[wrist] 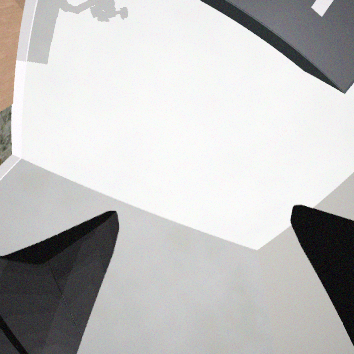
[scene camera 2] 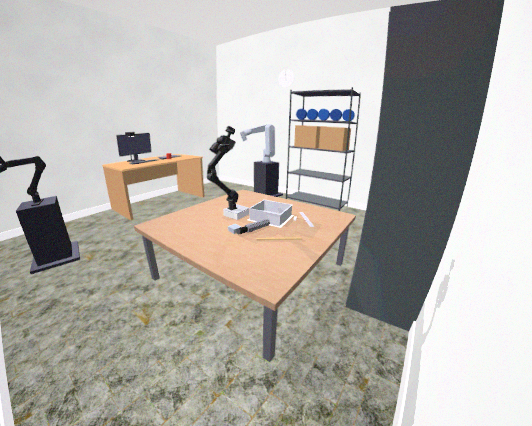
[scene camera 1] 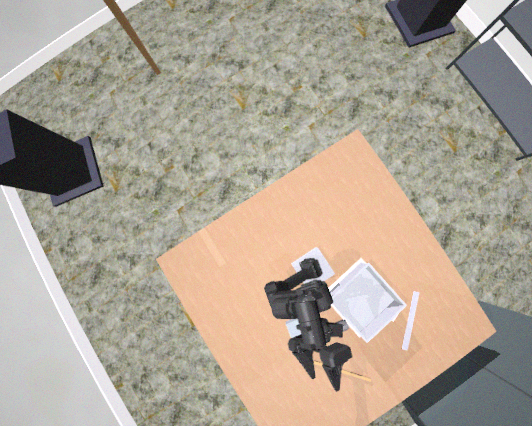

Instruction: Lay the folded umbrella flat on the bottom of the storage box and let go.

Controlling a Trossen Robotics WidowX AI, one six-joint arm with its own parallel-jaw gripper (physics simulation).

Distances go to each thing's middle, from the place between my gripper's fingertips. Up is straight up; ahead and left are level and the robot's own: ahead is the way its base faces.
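Picture the white storage box (scene camera 1: 363, 297): my hand's far above it, well to the right of it, and a bit short of it.
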